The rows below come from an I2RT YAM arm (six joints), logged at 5 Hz.
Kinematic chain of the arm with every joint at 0, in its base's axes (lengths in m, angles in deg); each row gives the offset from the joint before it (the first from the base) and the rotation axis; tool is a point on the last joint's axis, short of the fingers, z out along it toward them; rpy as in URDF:
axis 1: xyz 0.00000 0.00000 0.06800 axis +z
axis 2: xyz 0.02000 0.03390 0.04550 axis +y
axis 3: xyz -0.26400 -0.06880 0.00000 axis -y
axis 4: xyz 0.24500 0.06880 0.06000 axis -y
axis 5: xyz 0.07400 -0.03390 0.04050 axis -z
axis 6: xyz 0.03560 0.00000 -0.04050 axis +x
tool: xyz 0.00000 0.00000 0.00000 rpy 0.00 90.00 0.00
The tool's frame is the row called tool.
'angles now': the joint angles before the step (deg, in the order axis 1, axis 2, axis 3, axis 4, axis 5, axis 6). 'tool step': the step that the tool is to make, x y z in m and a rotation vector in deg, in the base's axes. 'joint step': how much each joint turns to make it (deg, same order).
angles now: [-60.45, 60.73, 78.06, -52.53, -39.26, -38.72]
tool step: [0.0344, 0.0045, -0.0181, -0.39, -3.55, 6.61]
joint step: [8.99, 0.07, -6.59, 11.87, 0.54, 4.60]
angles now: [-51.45, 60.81, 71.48, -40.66, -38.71, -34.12]
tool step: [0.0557, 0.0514, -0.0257, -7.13, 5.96, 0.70]
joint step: [23.44, -0.05, -6.06, 7.47, 24.37, 3.25]
